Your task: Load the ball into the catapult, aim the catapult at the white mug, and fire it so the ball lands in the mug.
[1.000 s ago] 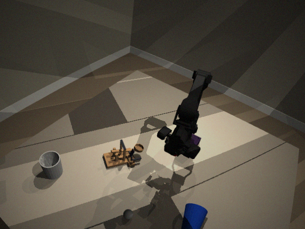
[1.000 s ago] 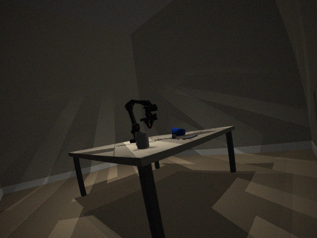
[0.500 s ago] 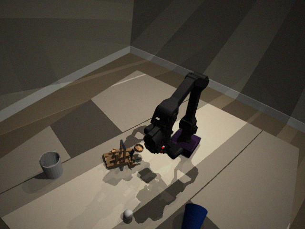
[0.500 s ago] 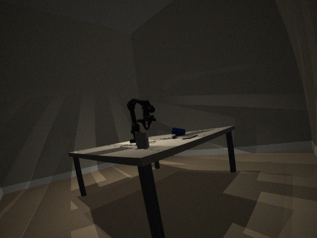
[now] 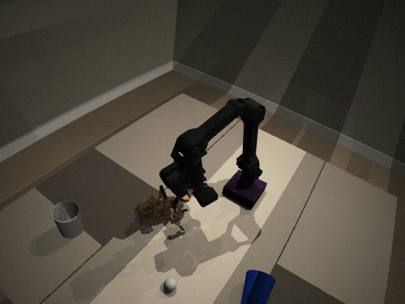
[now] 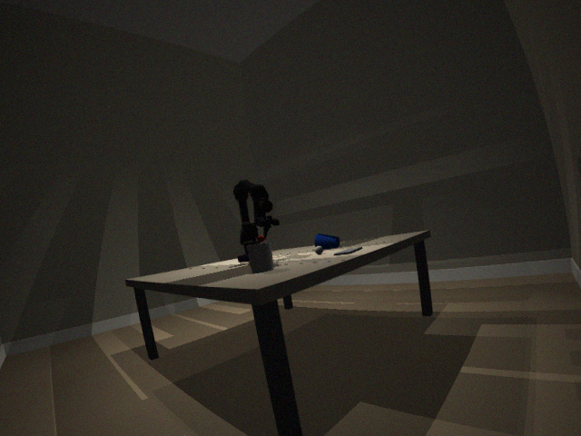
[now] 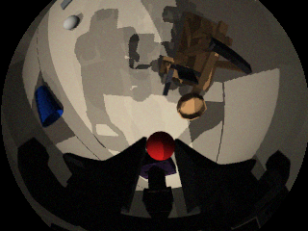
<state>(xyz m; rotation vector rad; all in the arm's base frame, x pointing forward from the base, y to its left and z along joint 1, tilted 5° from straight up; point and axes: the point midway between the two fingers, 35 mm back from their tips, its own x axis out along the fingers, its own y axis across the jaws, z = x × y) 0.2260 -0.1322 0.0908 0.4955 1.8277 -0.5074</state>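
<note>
The wooden catapult is 4 cm ahead of my gripper tip, 8 cm to the right of it and 6 cm below it. Round my gripper tip: white mug: 28 cm ahead, 34 cm to the right, 8 cm below; then red ball: 1 cm above; then flat dark slab: 48 cm ahead, 1 cm to the right, 11 cm below.
</note>
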